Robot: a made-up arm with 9 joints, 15 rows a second.
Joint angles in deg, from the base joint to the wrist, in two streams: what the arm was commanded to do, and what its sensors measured. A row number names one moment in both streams.
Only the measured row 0 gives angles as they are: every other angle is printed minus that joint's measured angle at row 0.
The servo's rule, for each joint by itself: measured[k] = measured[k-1] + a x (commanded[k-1-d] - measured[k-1]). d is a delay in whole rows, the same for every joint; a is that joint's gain. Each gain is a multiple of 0.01, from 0.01 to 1. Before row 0 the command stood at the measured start. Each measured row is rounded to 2 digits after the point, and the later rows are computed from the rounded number. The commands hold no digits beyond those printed.
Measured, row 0: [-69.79, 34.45, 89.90, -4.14, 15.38, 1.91, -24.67, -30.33, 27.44]
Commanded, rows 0 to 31: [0.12, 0.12, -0.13, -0.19, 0.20, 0.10, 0.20, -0.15, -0.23]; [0.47, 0.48, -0.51, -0.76, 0.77, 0.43, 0.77, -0.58, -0.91]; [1.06, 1.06, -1.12, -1.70, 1.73, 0.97, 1.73, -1.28, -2.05]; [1.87, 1.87, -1.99, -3.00, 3.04, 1.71, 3.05, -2.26, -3.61]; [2.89, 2.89, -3.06, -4.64, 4.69, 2.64, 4.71, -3.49, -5.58]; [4.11, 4.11, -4.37, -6.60, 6.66, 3.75, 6.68, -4.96, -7.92]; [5.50, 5.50, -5.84, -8.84, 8.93, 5.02, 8.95, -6.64, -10.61]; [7.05, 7.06, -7.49, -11.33, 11.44, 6.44, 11.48, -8.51, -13.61]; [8.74, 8.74, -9.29, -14.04, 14.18, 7.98, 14.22, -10.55, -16.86]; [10.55, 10.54, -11.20, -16.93, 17.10, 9.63, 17.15, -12.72, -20.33]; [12.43, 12.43, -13.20, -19.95, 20.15, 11.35, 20.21, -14.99, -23.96]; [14.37, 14.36, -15.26, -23.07, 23.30, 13.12, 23.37, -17.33, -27.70]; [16.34, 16.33, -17.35, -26.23, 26.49, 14.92, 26.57, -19.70, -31.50]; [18.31, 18.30, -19.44, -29.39, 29.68, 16.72, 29.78, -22.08, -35.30]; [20.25, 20.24, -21.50, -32.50, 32.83, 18.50, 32.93, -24.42, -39.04]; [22.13, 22.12, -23.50, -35.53, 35.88, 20.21, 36.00, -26.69, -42.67]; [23.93, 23.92, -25.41, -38.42, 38.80, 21.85, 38.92, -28.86, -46.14]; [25.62, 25.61, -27.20, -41.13, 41.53, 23.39, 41.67, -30.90, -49.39]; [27.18, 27.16, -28.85, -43.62, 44.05, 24.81, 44.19, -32.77, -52.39]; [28.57, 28.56, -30.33, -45.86, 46.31, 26.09, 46.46, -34.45, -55.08]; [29.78, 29.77, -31.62, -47.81, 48.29, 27.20, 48.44, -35.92, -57.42]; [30.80, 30.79, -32.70, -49.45, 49.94, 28.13, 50.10, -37.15, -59.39]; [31.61, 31.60, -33.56, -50.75, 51.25, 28.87, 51.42, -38.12, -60.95]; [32.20, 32.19, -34.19, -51.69, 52.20, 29.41, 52.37, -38.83, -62.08]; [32.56, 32.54, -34.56, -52.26, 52.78, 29.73, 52.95, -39.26, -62.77]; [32.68, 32.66, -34.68, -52.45, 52.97, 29.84, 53.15, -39.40, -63.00]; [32.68, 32.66, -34.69, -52.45, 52.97, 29.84, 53.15, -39.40, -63.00]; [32.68, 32.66, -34.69, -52.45, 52.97, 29.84, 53.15, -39.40, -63.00]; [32.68, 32.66, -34.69, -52.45, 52.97, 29.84, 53.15, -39.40, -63.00]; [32.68, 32.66, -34.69, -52.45, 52.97, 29.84, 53.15, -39.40, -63.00]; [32.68, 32.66, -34.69, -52.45, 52.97, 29.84, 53.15, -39.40, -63.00]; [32.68, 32.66, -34.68, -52.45, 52.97, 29.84, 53.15, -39.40, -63.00]
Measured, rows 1 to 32: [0.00, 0.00, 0.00, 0.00, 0.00, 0.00, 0.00, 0.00, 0.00]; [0.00, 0.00, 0.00, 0.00, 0.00, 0.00, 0.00, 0.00, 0.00]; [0.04, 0.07, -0.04, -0.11, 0.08, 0.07, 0.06, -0.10, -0.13]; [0.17, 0.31, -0.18, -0.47, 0.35, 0.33, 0.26, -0.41, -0.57]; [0.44, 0.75, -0.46, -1.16, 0.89, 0.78, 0.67, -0.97, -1.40]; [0.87, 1.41, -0.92, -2.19, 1.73, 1.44, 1.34, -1.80, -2.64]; [1.48, 2.28, -1.56, -3.56, 2.88, 2.29, 2.28, -2.88, -4.29]; [2.27, 3.36, -2.40, -5.26, 4.35, 3.33, 3.51, -4.21, -6.32]; [3.24, 4.62, -3.43, -7.26, 6.14, 4.53, 5.03, -5.77, -8.72]; [4.38, 6.06, -4.65, -9.54, 8.21, 5.89, 6.84, -7.52, -11.46]; [5.69, 7.64, -6.04, -12.06, 10.54, 7.37, 8.91, -9.46, -14.48]; [7.15, 9.35, -7.59, -14.79, 13.10, 8.97, 11.22, -11.55, -17.76]; [8.73, 11.17, -9.27, -17.68, 15.85, 10.66, 13.74, -13.75, -21.23]; [10.42, 13.05, -11.07, -20.70, 18.76, 12.41, 16.44, -16.04, -24.85]; [12.20, 14.99, -12.95, -23.80, 21.77, 14.19, 19.28, -18.38, -28.57]; [14.03, 16.94, -14.90, -26.93, 24.85, 15.99, 22.22, -20.75, -32.34]; [15.90, 18.89, -16.88, -30.05, 27.96, 17.77, 25.22, -23.10, -36.09]; [17.77, 20.80, -18.87, -33.12, 31.05, 19.50, 28.24, -25.40, -39.77]; [19.62, 22.64, -20.83, -36.09, 34.07, 21.17, 31.23, -27.61, -43.34]; [21.42, 24.39, -22.74, -38.91, 36.98, 22.75, 34.15, -29.72, -46.73]; [23.15, 26.02, -24.57, -41.55, 39.74, 24.21, 36.96, -31.67, -49.90]; [24.78, 27.52, -26.30, -43.96, 42.30, 25.54, 39.62, -33.45, -52.80]; [26.28, 28.85, -27.90, -46.12, 44.64, 26.72, 42.09, -35.03, -55.39]; [27.64, 29.99, -29.34, -47.98, 46.71, 27.72, 44.33, -36.39, -57.63]; [28.83, 30.94, -30.61, -49.53, 48.48, 28.54, 46.32, -37.50, -59.49]; [29.84, 31.68, -31.68, -50.74, 49.93, 29.16, 48.01, -38.35, -60.94]; [30.66, 32.19, -32.54, -51.59, 51.04, 29.56, 49.39, -38.93, -61.96]; [31.27, 32.47, -33.18, -52.07, 51.79, 29.76, 50.44, -39.23, -62.54]; [31.69, 32.58, -33.63, -52.28, 52.25, 29.82, 51.20, -39.34, -62.80]; [31.99, 32.63, -33.95, -52.38, 52.53, 29.83, 51.75, -39.38, -62.91]; [32.20, 32.65, -34.17, -52.42, 52.70, 29.84, 52.14, -39.39, -62.96]; [32.34, 32.66, -34.33, -52.44, 52.81, 29.84, 52.42, -39.40, -62.98]
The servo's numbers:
d 2
a 0.30 0.59 0.30 0.56 0.39 0.71 0.28 0.64 0.56

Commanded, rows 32 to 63: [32.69, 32.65, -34.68, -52.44, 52.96, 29.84, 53.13, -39.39, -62.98]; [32.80, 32.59, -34.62, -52.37, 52.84, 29.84, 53.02, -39.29, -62.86]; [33.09, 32.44, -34.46, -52.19, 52.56, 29.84, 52.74, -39.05, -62.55]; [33.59, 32.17, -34.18, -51.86, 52.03, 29.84, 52.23, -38.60, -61.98]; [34.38, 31.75, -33.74, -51.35, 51.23, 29.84, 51.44, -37.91, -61.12]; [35.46, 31.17, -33.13, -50.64, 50.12, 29.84, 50.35, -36.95, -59.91]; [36.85, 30.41, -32.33, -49.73, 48.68, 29.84, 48.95, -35.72, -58.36]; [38.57, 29.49, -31.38, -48.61, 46.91, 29.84, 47.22, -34.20, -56.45]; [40.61, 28.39, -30.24, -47.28, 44.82, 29.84, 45.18, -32.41, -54.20]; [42.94, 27.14, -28.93, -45.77, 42.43, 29.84, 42.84, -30.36, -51.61]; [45.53, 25.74, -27.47, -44.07, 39.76, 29.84, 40.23, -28.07, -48.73]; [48.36, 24.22, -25.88, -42.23, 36.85, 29.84, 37.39, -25.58, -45.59]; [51.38, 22.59, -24.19, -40.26, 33.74, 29.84, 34.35, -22.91, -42.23]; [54.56, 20.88, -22.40, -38.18, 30.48, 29.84, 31.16, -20.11, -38.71]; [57.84, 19.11, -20.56, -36.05, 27.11, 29.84, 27.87, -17.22, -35.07]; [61.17, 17.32, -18.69, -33.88, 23.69, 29.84, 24.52, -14.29, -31.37]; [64.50, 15.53, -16.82, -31.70, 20.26, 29.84, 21.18, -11.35, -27.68]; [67.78, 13.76, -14.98, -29.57, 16.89, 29.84, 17.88, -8.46, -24.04]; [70.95, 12.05, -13.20, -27.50, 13.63, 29.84, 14.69, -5.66, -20.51]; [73.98, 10.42, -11.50, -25.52, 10.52, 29.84, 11.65, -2.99, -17.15]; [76.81, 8.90, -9.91, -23.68, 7.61, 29.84, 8.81, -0.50, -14.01]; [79.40, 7.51, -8.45, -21.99, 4.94, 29.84, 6.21, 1.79, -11.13]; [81.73, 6.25, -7.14, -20.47, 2.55, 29.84, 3.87, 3.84, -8.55]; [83.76, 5.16, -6.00, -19.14, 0.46, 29.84, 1.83, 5.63, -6.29]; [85.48, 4.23, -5.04, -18.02, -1.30, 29.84, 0.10, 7.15, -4.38]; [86.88, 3.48, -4.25, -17.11, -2.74, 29.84, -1.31, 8.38, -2.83]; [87.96, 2.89, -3.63, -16.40, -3.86, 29.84, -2.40, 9.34, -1.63]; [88.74, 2.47, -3.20, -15.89, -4.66, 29.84, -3.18, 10.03, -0.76]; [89.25, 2.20, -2.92, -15.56, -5.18, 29.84, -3.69, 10.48, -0.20]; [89.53, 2.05, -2.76, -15.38, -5.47, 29.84, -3.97, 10.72, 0.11]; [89.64, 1.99, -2.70, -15.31, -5.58, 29.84, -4.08, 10.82, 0.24]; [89.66, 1.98, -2.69, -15.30, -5.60, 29.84, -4.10, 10.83, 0.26]
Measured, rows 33 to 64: [32.44, 32.66, -34.44, -52.45, 52.87, 29.84, 52.62, -39.40, -62.99]; [32.51, 32.66, -34.51, -52.45, 52.91, 29.84, 52.77, -39.40, -63.00]; [32.56, 32.65, -34.56, -52.44, 52.93, 29.84, 52.87, -39.39, -62.99]; [32.63, 32.61, -34.58, -52.40, 52.89, 29.84, 52.91, -39.33, -62.92]; [32.77, 32.51, -34.54, -52.28, 52.76, 29.84, 52.86, -39.15, -62.71]; [33.02, 32.31, -34.43, -52.04, 52.48, 29.84, 52.68, -38.80, -62.30]; [33.43, 31.98, -34.22, -51.65, 51.99, 29.84, 52.33, -38.23, -61.64]; [34.04, 31.50, -33.89, -51.08, 51.26, 29.84, 51.78, -37.41, -60.67]; [34.88, 30.86, -33.42, -50.32, 50.25, 29.84, 50.99, -36.33, -59.38]; [35.99, 30.05, -32.81, -49.36, 48.95, 29.84, 49.93, -34.97, -57.74]; [37.38, 29.07, -32.04, -48.20, 47.34, 29.84, 48.60, -33.33, -55.76]; [39.05, 27.93, -31.11, -46.84, 45.43, 29.84, 46.99, -31.43, -53.44]; [40.99, 26.64, -30.02, -45.29, 43.22, 29.84, 45.10, -29.28, -50.80]; [43.20, 25.21, -28.78, -43.58, 40.74, 29.84, 42.94, -26.91, -47.88]; [45.65, 23.66, -27.40, -41.72, 38.01, 29.84, 40.53, -24.35, -44.72]; [48.32, 22.02, -25.90, -39.74, 35.07, 29.84, 37.91, -21.64, -41.35]; [51.18, 20.30, -24.30, -37.67, 31.97, 29.84, 35.10, -18.81, -37.83]; [54.18, 18.54, -22.62, -35.55, 28.74, 29.84, 32.14, -15.92, -34.21]; [57.28, 16.76, -20.88, -33.39, 25.43, 29.84, 29.07, -13.00, -30.55]; [60.43, 14.99, -19.11, -31.25, 22.10, 29.84, 25.94, -10.09, -26.90]; [63.59, 13.26, -17.34, -29.15, 18.80, 29.84, 22.79, -7.25, -23.32]; [66.71, 11.58, -15.59, -27.12, 15.57, 29.84, 19.67, -4.52, -19.86]; [69.74, 10.00, -13.89, -25.19, 12.47, 29.84, 16.63, -1.95, -16.58]; [72.64, 8.53, -12.26, -23.40, 9.53, 29.84, 13.71, 0.44, -13.53]; [75.37, 7.18, -10.72, -21.76, 6.81, 29.84, 10.95, 2.62, -10.74]; [77.89, 5.99, -9.30, -20.29, 4.33, 29.84, 8.40, 4.55, -8.25]; [80.17, 4.95, -8.02, -19.02, 2.13, 29.84, 6.08, 6.21, -6.08]; [82.18, 4.08, -6.89, -17.95, 0.23, 29.84, 4.01, 7.60, -4.26]; [83.91, 3.38, -5.91, -17.08, -1.37, 29.84, 2.22, 8.71, -2.79]; [85.36, 2.84, -5.10, -16.41, -2.65, 29.84, 0.71, 9.55, -1.65]; [86.53, 2.46, -4.45, -15.93, -3.64, 29.84, -0.52, 10.15, -0.84]; [87.43, 2.22, -3.94, -15.62, -4.35, 29.84, -1.49, 10.51, -0.31]
